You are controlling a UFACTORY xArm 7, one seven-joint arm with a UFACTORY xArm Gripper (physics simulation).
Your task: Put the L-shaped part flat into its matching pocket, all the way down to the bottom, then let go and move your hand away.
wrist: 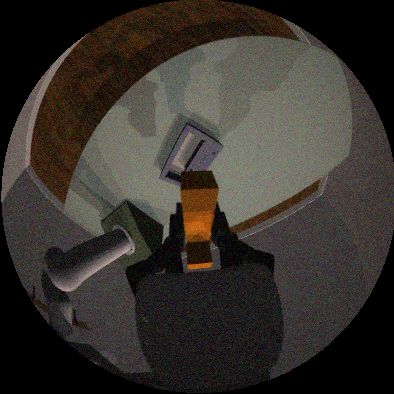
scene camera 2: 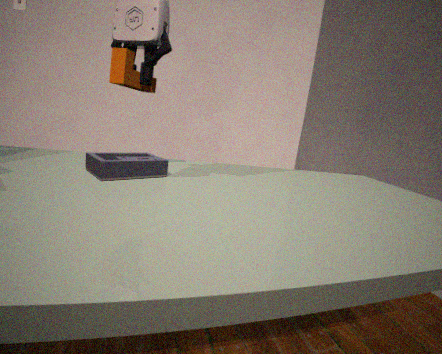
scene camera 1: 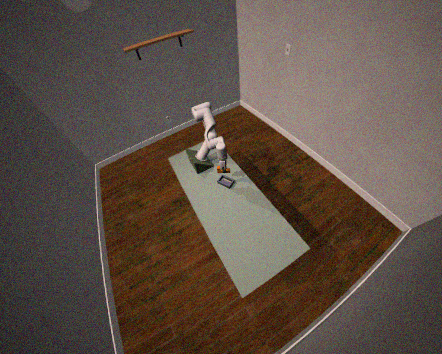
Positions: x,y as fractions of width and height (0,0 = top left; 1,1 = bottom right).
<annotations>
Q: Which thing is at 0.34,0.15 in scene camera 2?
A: My gripper.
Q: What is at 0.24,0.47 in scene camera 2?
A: A pocket block.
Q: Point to an orange L-shaped part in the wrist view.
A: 0.50,0.48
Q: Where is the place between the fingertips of my gripper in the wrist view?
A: At 0.50,0.53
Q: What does my gripper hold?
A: An orange L-shaped part.
</annotations>
